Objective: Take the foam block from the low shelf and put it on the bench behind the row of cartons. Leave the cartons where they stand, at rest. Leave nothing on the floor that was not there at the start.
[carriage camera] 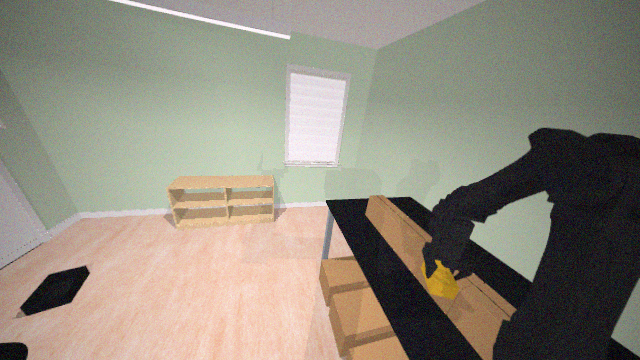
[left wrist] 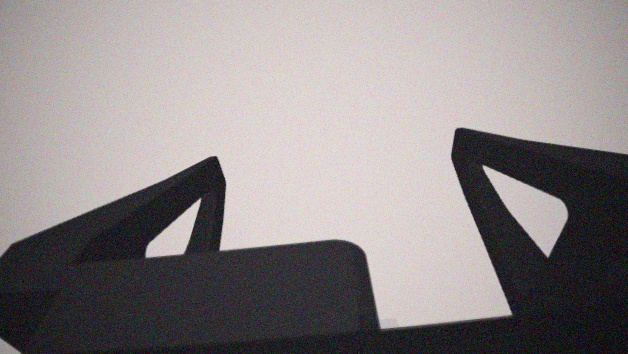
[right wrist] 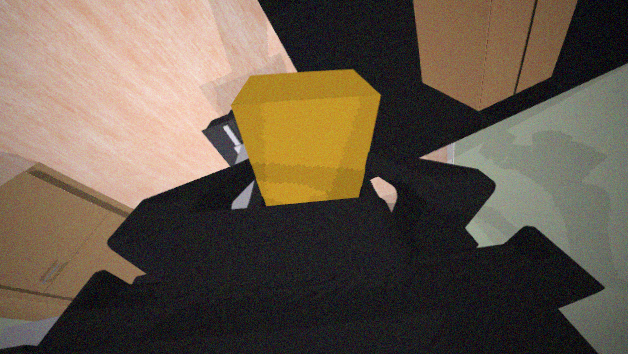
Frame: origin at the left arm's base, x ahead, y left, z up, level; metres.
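Where they show: left gripper, between the fingertips: (left wrist: pixel 336 155); right gripper, between the fingertips: (carriage camera: pixel 438 279) (right wrist: pixel 308 156).
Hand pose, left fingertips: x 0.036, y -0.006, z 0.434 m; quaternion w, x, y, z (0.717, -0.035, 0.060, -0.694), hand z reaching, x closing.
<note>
After its pixels a point has its place.
The yellow foam block (carriage camera: pixel 444 290) {x 0.224, y -0.762, z -0.019 m} (right wrist: pixel 307 135) {x 0.295, y -0.781, z 0.001 m} is between the fingers of my right gripper (carriage camera: pixel 444 274) {x 0.264, y -0.774, z -0.027 m} (right wrist: pixel 308 156) {x 0.264, y -0.774, z -0.027 m}, which is shut on it. In the carriage view it overlaps the row of brown cartons (carriage camera: pixel 395 220) {x 0.797, y -0.931, z -0.197 m} on the black bench (carriage camera: pixel 372 250) {x 0.724, y -0.801, z -0.375 m} (right wrist: pixel 335 40) {x 0.271, y -0.872, z -0.375 m}; its exact height above them is hard to tell. In the right wrist view a carton (right wrist: pixel 460 45) {x 0.225, y -1.045, z -0.245 m} stands on the bench, up and to the right of the block, apart from it in the picture. The carriage view shows a black strip of bench behind the row. My left gripper (left wrist: pixel 336 155) {x 0.036, y -0.006, z 0.434 m} is open and empty, against a pale background.
Several brown boxes (carriage camera: pixel 360 307) {x 0.784, y -0.864, z -1.019 m} are beside and below the bench's near edge. A low wooden shelf unit (carriage camera: pixel 225 181) {x 2.172, y 0.702, z -0.679 m} stands at the back wall. A flat black object (carriage camera: pixel 55 290) {x 1.085, y 1.676, z -1.286 m} is on the floor at left. A brown cabinet-like surface (right wrist: pixel 60 225) {x -0.228, y 1.358, z -0.873 m} shows at left in the right wrist view.
</note>
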